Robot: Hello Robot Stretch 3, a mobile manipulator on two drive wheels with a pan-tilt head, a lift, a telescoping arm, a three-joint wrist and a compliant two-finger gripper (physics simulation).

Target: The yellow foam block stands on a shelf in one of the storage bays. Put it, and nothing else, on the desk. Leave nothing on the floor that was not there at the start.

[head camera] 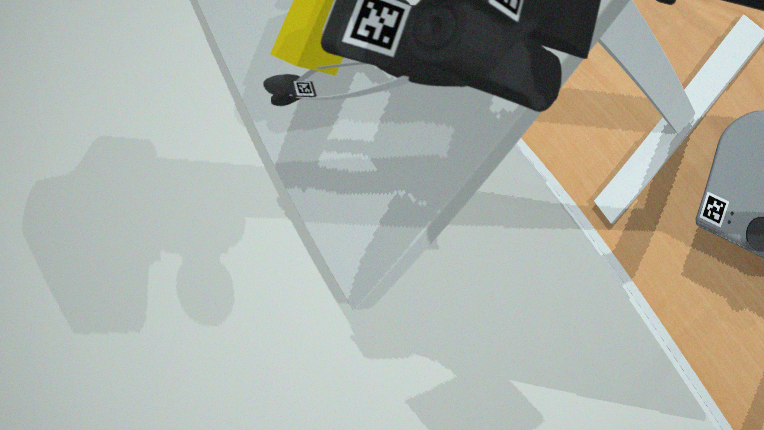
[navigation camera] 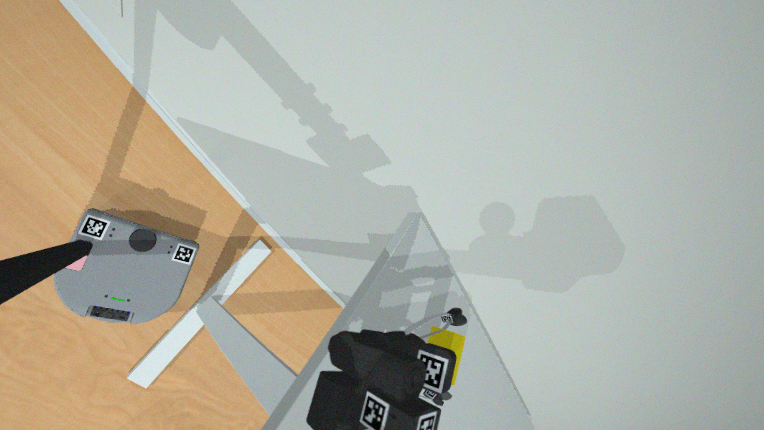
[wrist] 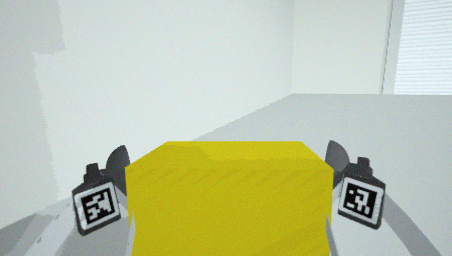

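Note:
The yellow foam block is between the two fingers of my gripper, which is shut on it. One dark fingertip shows beside the block in the head view; the other is hidden there behind the wrist. The block and gripper are over the pale grey desk, inside its edges near the narrow-looking corner. The wrist body covers part of the block from above. Its underside is hidden, so I cannot tell whether it touches the desk top.
A pale wall runs along one side of the desk. The desk's white foot bar lies on the wood floor, beside my grey base. A window blind shows in the wrist view.

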